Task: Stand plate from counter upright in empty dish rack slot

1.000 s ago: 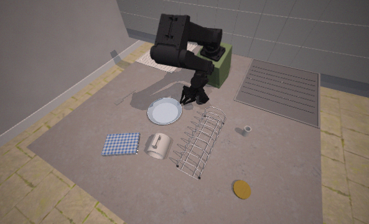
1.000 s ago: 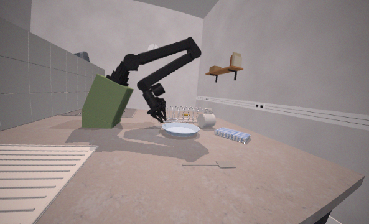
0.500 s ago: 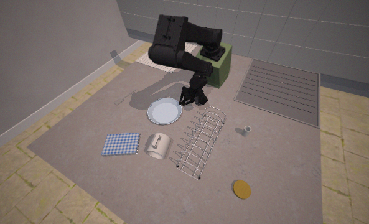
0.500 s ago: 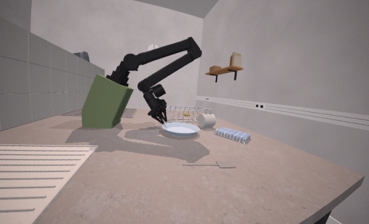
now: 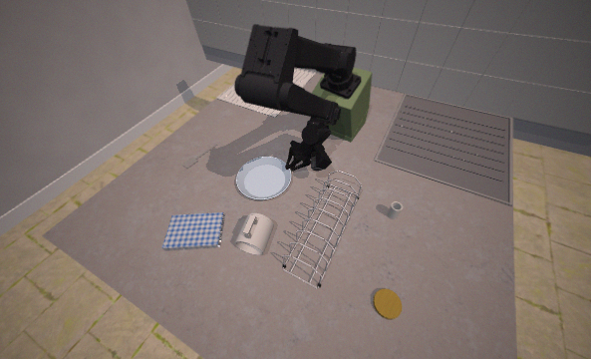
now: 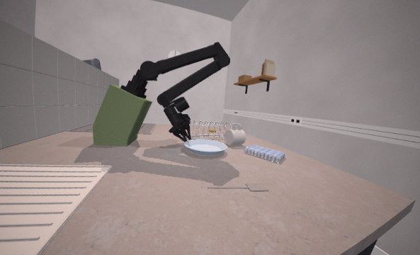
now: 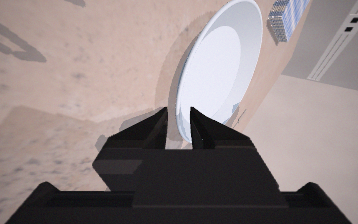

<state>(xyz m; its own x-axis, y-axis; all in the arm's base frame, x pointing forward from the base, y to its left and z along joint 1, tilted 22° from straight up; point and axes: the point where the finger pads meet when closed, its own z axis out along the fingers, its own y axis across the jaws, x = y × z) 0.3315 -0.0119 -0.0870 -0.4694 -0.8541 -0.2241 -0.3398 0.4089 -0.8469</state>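
Now: the pale blue plate 90 mm ahead of my hand, 50 mm to the right of it and 20 mm below it. Also, from my hand: grey drain mat: 530 mm behind, 390 mm to the left, 30 mm below; disc: 190 mm ahead, 480 mm to the left, 20 mm below; small white cup: 70 mm behind, 380 mm to the left, 20 mm below.
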